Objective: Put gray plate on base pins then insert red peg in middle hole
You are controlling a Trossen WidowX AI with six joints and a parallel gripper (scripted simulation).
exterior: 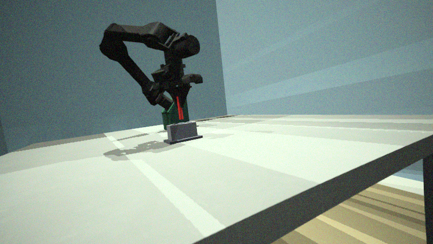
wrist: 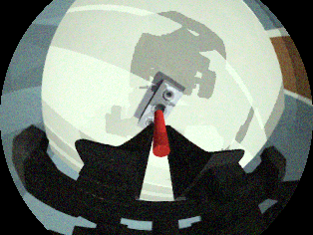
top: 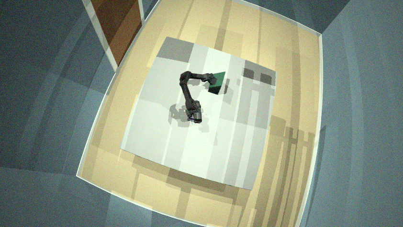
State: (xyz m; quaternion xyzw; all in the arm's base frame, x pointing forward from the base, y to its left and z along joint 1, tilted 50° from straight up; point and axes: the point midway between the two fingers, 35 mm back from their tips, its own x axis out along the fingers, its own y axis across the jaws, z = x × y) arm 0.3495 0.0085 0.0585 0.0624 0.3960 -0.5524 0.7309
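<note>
Right now my gripper tip is 7 cm above the gray plate. Round my gripper tip: red peg (right at my gripper tip); then base (11 cm below).
</note>
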